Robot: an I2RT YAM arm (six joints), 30 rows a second.
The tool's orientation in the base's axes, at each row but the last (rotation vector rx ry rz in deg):
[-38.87 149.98 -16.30]
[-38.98 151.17 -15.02]
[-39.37 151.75 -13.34]
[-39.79 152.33 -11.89]
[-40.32 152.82 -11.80]
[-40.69 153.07 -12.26]
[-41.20 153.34 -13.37]
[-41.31 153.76 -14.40]
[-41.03 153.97 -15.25]
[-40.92 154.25 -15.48]
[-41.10 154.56 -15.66]
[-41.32 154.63 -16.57]
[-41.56 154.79 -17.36]
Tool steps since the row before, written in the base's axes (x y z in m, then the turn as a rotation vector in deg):
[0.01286 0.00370 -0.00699 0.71 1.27 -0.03]
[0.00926 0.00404 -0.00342 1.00 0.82 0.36]
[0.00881 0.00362 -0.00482 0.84 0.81 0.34]
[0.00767 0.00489 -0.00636 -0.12 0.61 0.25]
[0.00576 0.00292 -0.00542 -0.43 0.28 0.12]
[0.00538 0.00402 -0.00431 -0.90 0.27 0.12]
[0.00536 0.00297 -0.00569 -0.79 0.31 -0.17]
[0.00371 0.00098 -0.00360 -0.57 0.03 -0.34]
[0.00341 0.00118 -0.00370 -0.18 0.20 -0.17]
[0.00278 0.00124 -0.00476 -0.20 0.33 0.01]
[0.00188 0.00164 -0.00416 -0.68 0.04 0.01]
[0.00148 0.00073 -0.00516 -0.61 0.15 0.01]
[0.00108 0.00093 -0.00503 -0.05 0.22 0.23]
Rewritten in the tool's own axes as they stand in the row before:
[-0.00965 -0.00011 0.01161 -1.19 0.81 0.23]
[-0.00828 0.00052 0.00670 -1.33 0.19 0.04]
[-0.00727 0.00056 0.00779 -1.19 0.25 -0.01]
[-0.00652 0.00236 0.00867 -0.29 0.52 -0.30]
[-0.00438 0.00121 0.00710 0.17 0.41 -0.29]
[-0.00503 0.00207 0.00584 0.55 0.61 -0.47]
[-0.00415 0.00153 0.00710 0.53 0.66 -0.16]
[-0.00248 0.00009 0.00464 0.54 0.37 0.10]
[-0.00234 0.00047 0.00459 0.09 0.30 0.07]
[-0.00158 0.00109 0.00531 -0.01 0.37 -0.11]
[-0.00125 0.00167 0.00438 0.53 0.33 -0.26]
[-0.00023 0.00139 0.00523 0.42 0.40 -0.25]
[-0.00008 0.00174 0.00493 -0.13 0.14 -0.26]

